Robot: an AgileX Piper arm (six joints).
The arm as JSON. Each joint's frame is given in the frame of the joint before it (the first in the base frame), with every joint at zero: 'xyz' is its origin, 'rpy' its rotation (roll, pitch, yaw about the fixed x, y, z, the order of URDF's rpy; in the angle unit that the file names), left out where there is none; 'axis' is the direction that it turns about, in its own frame. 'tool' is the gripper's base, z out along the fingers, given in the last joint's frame.
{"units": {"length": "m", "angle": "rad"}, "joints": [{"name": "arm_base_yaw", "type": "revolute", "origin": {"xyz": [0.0, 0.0, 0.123]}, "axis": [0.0, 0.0, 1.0]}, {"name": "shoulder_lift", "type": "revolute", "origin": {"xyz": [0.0, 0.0, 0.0]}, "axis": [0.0, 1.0, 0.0]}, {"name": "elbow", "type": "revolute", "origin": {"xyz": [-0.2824, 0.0, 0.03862]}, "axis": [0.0, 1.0, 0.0]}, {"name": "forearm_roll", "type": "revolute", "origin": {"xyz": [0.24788, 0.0, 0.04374]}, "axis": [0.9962, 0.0, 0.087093]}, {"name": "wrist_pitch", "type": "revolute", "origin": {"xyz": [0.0, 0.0, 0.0]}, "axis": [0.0, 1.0, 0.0]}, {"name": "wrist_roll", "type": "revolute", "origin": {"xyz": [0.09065, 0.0, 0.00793]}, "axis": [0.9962, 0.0, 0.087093]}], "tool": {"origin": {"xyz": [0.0, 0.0, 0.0], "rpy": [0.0, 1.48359, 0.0]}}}
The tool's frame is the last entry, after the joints.
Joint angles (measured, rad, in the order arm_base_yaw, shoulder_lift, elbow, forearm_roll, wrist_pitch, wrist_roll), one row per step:
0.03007, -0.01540, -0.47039, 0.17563, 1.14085, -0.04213
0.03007, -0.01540, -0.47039, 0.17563, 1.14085, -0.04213
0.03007, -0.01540, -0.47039, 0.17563, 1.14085, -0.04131
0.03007, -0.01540, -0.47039, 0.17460, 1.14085, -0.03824
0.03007, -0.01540, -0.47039, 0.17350, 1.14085, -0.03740
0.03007, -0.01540, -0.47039, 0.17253, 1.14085, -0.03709
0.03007, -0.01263, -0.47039, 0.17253, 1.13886, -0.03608
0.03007, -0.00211, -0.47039, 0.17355, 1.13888, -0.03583
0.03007, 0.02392, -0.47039, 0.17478, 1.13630, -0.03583
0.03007, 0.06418, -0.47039, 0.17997, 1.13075, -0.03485
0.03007, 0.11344, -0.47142, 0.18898, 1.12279, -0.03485
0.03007, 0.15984, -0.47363, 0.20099, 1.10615, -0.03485
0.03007, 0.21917, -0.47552, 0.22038, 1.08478, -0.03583
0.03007, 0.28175, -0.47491, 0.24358, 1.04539, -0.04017
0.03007, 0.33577, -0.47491, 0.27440, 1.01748, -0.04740
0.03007, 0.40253, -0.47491, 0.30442, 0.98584, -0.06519
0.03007, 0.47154, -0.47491, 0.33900, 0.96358, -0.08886
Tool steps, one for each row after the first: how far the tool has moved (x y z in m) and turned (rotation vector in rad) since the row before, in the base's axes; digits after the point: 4 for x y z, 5 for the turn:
0.0000, 0.0000, 0.0000, 0.00000, 0.00000, 0.00000
0.0000, 0.0000, 0.0000, 0.00068, 0.00015, -0.00043
0.0000, -0.0001, 0.0000, 0.00168, 0.00054, -0.00217
0.0000, -0.0001, 0.0000, -0.00023, 0.00013, -0.00104
0.0000, -0.0001, 0.0000, -0.00056, 0.00003, -0.00069
0.0005, 0.0000, 0.0002, 0.00100, 0.00100, -0.00082
0.0015, 0.0001, 0.0001, 0.00075, 0.01061, 0.00042
0.0038, 0.0002, 0.0003, 0.00058, 0.02352, 0.00026
0.0059, 0.0006, 0.0004, 0.00474, 0.03511, 0.00114
0.0073, 0.0009, 0.0006, 0.00748, 0.04065, 0.00277
0.0074, 0.0011, 0.0013, 0.01143, 0.02822, 0.00199
0.0096, 0.0016, 0.0009, 0.01786, 0.03691, 0.00352
0.0114, 0.0017, 0.0007, 0.02099, 0.02462, 0.00137
0.0094, 0.0023, 0.0000, 0.02575, 0.02623, 0.00568
0.0116, 0.0021, -0.0011, 0.01805, 0.03271, 0.00915
0.0112, 0.0024, -0.0025, 0.01842, 0.04227, 0.01411

